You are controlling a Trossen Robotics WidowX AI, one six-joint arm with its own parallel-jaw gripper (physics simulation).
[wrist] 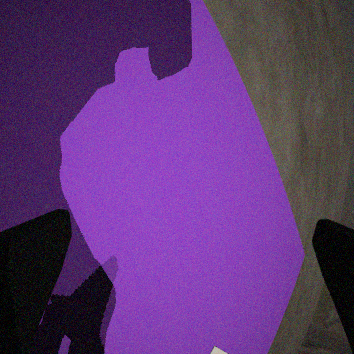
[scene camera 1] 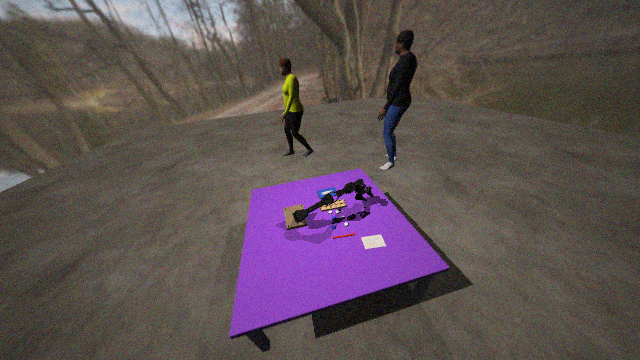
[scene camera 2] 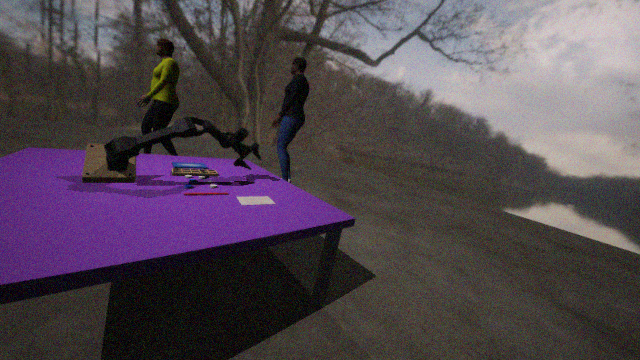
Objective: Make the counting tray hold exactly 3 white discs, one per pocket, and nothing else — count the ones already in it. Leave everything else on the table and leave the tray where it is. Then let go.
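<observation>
The tan counting tray [scene camera 1: 334,208] [scene camera 2: 195,174] lies on the table beyond the loose discs; its pockets are too small in view to count what they hold. Two white discs, one of them [scene camera 1: 330,212] at the left and the other [scene camera 1: 337,211] beside it, lie close in front of the tray. Another white disc [scene camera 1: 346,224] [scene camera 2: 214,186] lies nearer the red stick. My gripper [scene camera 1: 366,196] [scene camera 2: 252,159] [wrist: 196,229] is open and empty, raised above the table to the right of the tray, near the table's edge.
A blue disc [scene camera 1: 334,227] [scene camera 2: 189,186] lies near the white ones. A blue holder [scene camera 1: 320,192] [scene camera 2: 190,165] is behind the tray. A red stick [scene camera 1: 344,236] [scene camera 2: 206,194] and a pale square [scene camera 1: 373,242] [scene camera 2: 256,200] [wrist: 218,351] lie in front. Two people stand beyond the table.
</observation>
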